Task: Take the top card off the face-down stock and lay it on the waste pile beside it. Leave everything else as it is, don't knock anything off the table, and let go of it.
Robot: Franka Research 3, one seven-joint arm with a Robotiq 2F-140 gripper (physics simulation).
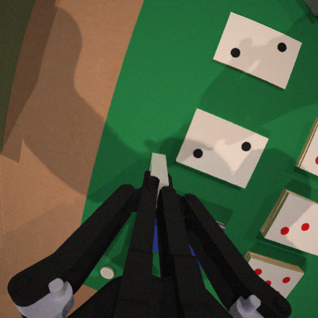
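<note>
My gripper (pixel 156 163) is shut and holds nothing; its pale fingertips are pressed together over the green mat. The face-down stock (pixel 156 238) is blue and lies below and behind the black fingers, which hide most of it; small blue parts and a pale edge show between and beside them. A white face-up card (pixel 222 148) with two black dots lies up and to the right of the fingertips, beside the stock. A second two-dot card (pixel 257 50) lies further up. Which of these is the waste pile I cannot tell.
Piles of face-up cards with red dots (pixel 295 225) (pixel 276 272) (pixel 311 150) line the right side. A small white disc (pixel 107 272) lies at the lower left of the green mat (pixel 165 50). The brown table (pixel 45 215) shows at the left. A grey object (pixel 313 5) is at the top right corner.
</note>
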